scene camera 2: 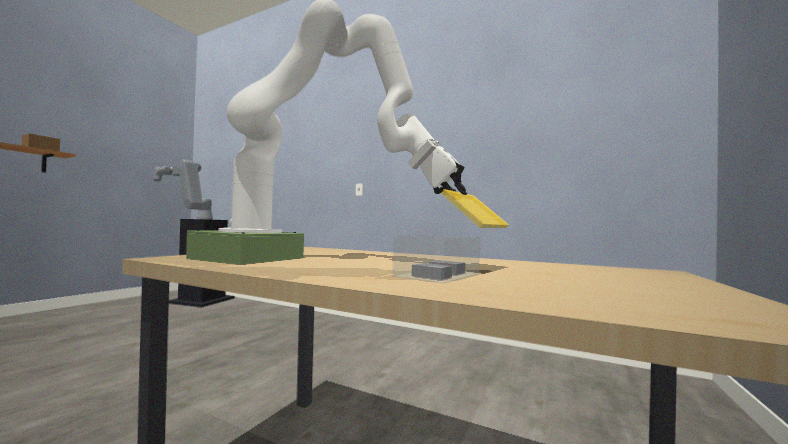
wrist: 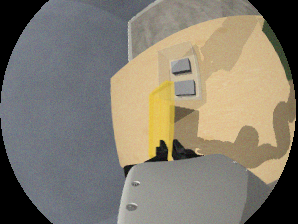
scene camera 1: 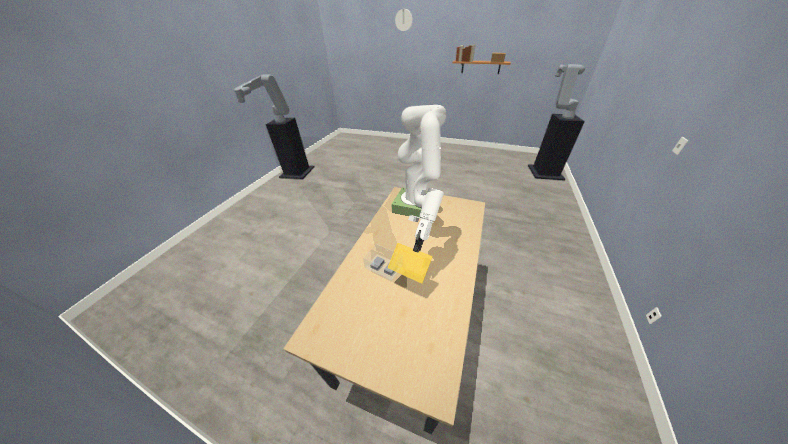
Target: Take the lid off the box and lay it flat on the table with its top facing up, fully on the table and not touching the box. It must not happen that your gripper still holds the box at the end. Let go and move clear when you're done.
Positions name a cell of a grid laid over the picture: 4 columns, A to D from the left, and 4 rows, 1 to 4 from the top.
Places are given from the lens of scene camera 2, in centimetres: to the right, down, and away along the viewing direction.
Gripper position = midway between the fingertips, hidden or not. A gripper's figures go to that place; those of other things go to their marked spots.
my gripper (scene camera 2: C2): 20, -8, 97
yellow lid (scene camera 2: C2): 22, -4, 88
clear box (scene camera 2: C3): 10, 8, 67
The marked spots on the clear box and the yellow lid are 27 cm apart.
